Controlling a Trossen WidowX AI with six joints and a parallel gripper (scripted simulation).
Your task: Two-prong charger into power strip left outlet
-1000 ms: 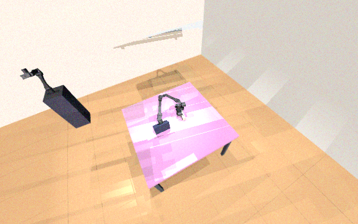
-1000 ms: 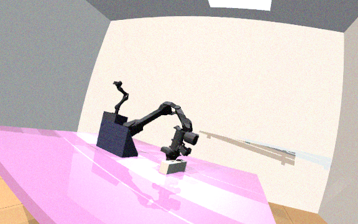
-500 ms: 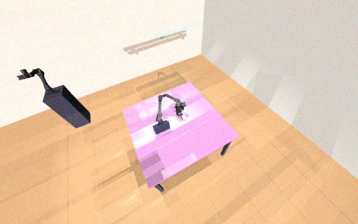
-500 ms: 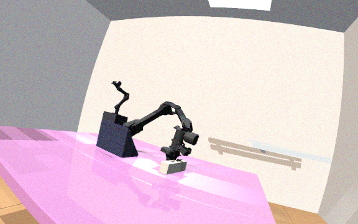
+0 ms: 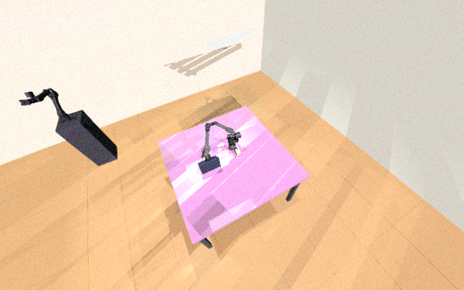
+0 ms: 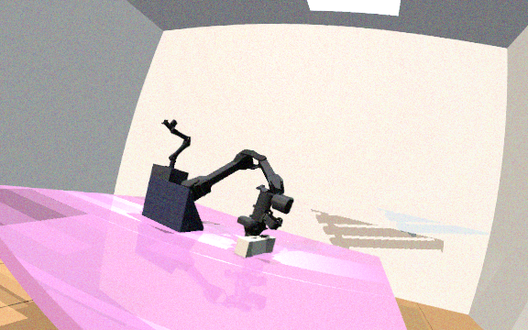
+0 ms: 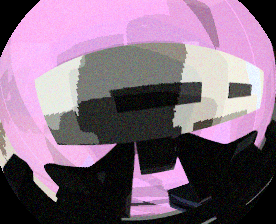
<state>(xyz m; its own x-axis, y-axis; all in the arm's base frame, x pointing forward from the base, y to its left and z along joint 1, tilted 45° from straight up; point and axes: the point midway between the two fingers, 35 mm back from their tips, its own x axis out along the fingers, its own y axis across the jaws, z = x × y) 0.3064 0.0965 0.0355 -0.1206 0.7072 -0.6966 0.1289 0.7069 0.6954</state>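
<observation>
Right now the two-prong charger is 2 cm ahead of my gripper tip and 1 cm above it.
</observation>
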